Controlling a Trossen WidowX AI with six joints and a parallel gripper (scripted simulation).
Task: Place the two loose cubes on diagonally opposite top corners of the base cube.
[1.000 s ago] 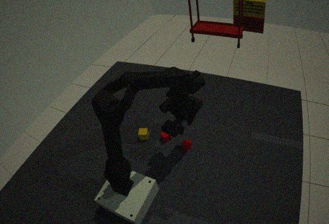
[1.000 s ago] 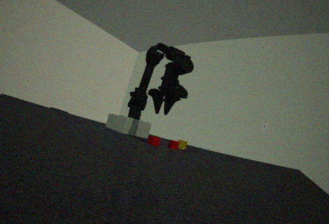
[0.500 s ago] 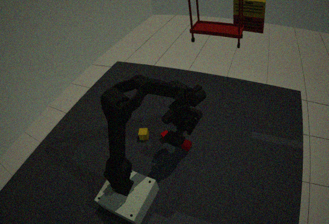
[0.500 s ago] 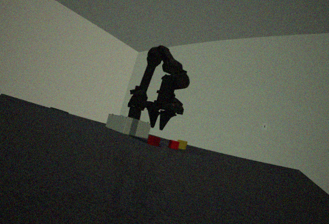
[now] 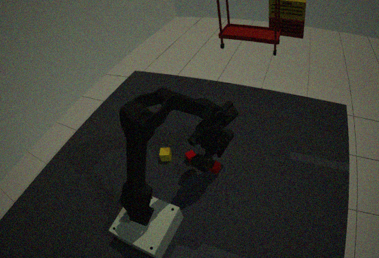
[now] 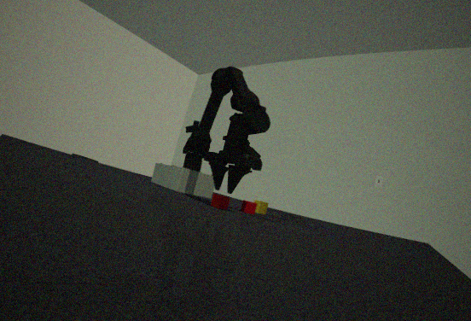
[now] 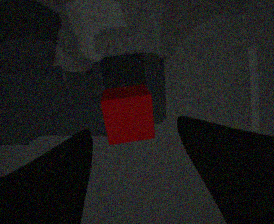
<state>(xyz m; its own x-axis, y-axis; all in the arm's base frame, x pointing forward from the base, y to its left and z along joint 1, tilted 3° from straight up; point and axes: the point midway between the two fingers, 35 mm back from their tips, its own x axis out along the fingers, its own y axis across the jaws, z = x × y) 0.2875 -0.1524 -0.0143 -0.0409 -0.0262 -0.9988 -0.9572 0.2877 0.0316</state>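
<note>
Right now my gripper tip is 21 cm to the right of the yellow base cube, 2 cm above it and 1 cm short of it. Also, from my gripper tip: red cube 11 cm to the left, 3 cm below, 2 cm ahead.
</note>
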